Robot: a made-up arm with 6 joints.
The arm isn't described. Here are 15 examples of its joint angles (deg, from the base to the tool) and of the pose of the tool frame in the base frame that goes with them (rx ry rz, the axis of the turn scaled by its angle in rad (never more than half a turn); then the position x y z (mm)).
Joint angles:
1: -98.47 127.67 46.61 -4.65 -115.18 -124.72
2: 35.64 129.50 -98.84 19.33 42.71 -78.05
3: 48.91 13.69 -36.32 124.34 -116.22 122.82
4: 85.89 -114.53 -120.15 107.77 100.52 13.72
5: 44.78 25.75 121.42 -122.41 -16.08 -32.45
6: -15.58 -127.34 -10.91 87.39 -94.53 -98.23
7: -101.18 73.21 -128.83 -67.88 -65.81 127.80
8: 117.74 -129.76 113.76 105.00 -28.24 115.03
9: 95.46 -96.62 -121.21 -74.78 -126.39 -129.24
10: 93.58 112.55 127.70 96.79 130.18 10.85
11: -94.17 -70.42 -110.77 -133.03 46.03 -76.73
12: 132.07 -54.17 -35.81 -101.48 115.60 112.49
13: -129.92 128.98 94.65 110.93 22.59 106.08
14: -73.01 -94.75 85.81 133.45 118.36 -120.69
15: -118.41 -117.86 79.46 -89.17 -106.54 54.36
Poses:
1: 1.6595 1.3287 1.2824 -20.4 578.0 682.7
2: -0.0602 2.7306 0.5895 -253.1 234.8 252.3
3: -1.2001 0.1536 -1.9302 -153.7 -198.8 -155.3
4: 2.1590 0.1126 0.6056 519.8 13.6 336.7
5: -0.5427 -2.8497 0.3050 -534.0 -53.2 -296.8
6: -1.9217 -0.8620 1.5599 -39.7 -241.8 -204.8
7: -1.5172 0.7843 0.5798 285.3 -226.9 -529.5
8: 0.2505 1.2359 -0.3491 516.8 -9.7 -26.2
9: 2.7068 0.9283 -0.3485 718.4 259.8 260.0
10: -0.0796 1.4796 2.3598 -472.3 -273.2 101.3
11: -0.3779 -1.2322 -0.6117 -304.2 -114.7 131.5
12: -1.1926 1.8750 -1.5565 -64.3 -29.4 -570.1
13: 1.8525 0.2129 2.0834 261.8 79.4 572.6
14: -0.8236 -2.5477 -0.7132 -560.6 294.5 250.2
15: -0.8817 -2.2586 -0.7341 -289.6 810.0 317.8
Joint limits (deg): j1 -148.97..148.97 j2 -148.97..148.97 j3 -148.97..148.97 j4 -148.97..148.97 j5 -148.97..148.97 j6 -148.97..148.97
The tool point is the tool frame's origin. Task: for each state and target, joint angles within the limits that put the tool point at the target. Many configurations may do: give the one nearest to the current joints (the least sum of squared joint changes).
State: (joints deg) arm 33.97 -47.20 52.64 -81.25 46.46 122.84
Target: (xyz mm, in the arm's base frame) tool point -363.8 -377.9 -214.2
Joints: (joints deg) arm 49.06 -51.12 72.17 -74.33 60.64 129.76
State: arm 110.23 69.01 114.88 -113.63 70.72 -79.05
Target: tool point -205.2 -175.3 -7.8
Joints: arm 71.88 95.81 132.02 -67.35 80.51 -77.91
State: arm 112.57 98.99 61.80 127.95 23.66 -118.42
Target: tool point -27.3 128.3 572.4
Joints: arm 107.18 135.61 1.54 131.89 -7.47 -116.59
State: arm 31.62 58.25 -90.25 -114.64 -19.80 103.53
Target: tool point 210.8 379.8 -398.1
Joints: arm 15.54 53.94 -83.29 -107.55 -21.55 105.05
